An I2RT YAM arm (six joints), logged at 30 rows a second.
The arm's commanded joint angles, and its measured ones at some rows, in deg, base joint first. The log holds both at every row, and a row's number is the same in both.
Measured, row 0:
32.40 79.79 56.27 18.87 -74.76 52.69
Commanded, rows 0 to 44:
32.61 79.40 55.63 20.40 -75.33 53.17
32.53 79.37 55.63 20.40 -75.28 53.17
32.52 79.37 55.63 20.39 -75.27 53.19
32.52 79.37 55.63 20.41 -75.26 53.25
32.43 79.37 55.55 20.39 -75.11 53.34
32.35 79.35 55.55 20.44 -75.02 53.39
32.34 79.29 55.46 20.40 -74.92 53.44
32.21 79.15 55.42 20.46 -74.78 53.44
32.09 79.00 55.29 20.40 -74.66 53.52
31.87 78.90 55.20 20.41 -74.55 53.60
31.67 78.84 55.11 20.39 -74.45 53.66
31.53 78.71 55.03 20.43 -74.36 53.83
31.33 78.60 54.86 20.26 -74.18 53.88
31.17 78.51 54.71 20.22 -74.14 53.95
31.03 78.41 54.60 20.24 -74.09 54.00
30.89 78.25 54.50 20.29 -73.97 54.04
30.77 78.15 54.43 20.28 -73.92 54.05
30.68 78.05 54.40 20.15 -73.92 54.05
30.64 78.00 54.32 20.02 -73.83 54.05
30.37 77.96 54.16 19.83 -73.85 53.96
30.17 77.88 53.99 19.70 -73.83 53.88
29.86 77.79 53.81 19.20 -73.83 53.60
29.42 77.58 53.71 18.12 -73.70 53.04
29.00 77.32 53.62 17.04 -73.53 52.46
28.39 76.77 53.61 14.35 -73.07 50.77
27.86 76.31 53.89 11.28 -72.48 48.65
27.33 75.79 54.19 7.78 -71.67 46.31
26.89 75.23 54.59 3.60 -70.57 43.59
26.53 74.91 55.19 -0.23 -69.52 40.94
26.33 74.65 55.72 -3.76 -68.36 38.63
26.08 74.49 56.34 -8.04 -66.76 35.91
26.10 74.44 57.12 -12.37 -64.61 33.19
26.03 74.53 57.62 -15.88 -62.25 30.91
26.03 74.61 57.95 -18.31 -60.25 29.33
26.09 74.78 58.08 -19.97 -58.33 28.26
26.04 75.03 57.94 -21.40 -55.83 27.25
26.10 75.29 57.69 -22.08 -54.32 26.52
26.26 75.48 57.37 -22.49 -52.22 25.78
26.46 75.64 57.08 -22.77 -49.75 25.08
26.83 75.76 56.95 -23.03 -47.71 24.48
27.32 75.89 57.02 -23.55 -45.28 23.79
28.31 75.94 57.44 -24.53 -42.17 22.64
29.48 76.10 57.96 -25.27 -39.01 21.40
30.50 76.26 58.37 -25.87 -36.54 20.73
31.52 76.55 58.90 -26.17 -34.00 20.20
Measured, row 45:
29.17 75.94 56.58 -21.91 -44.71 25.06
